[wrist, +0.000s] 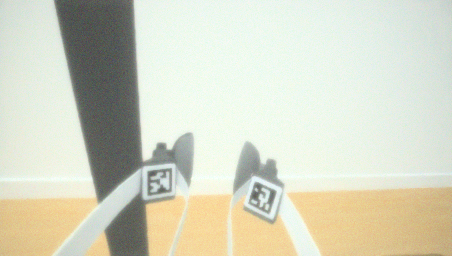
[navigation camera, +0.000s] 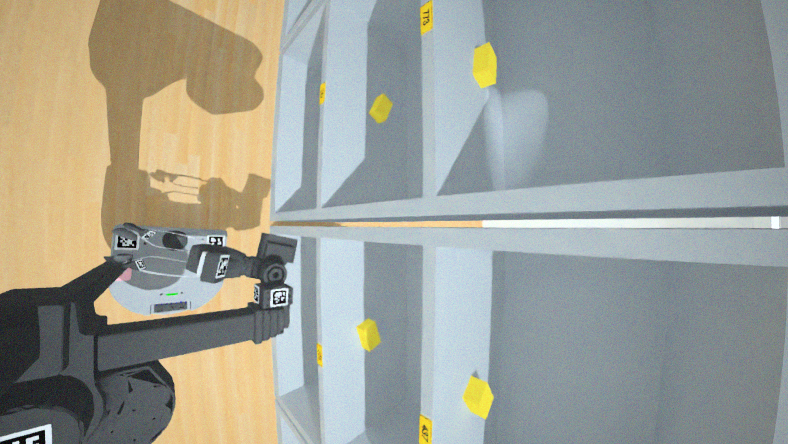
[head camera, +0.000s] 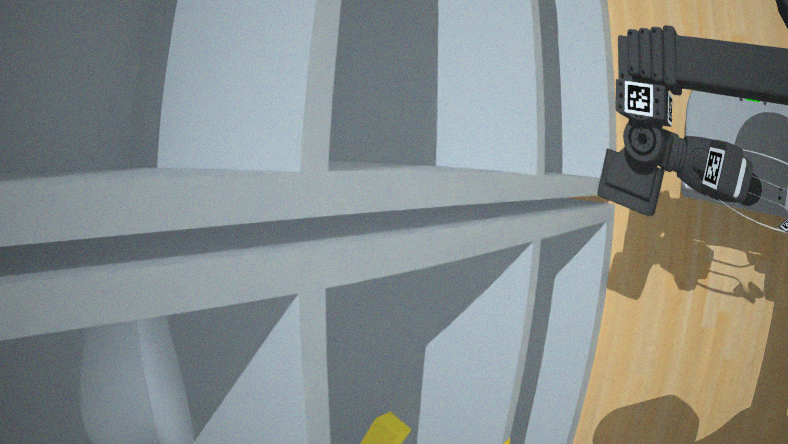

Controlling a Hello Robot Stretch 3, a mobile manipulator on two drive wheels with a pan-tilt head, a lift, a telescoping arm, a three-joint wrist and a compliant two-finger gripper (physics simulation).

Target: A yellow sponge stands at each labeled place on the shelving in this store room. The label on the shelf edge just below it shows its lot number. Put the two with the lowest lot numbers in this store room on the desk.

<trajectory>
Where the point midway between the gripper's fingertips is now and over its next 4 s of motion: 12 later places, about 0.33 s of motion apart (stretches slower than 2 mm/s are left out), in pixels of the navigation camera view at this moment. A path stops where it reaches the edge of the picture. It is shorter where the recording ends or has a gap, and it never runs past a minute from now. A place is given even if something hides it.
The gripper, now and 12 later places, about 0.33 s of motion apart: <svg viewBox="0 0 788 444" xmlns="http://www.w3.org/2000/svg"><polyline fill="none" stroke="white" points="109,243 109,238 111,224 113,206 115,188 118,170 121,152 124,135 127,118 131,102 134,86 138,70 141,55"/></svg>
</trajectory>
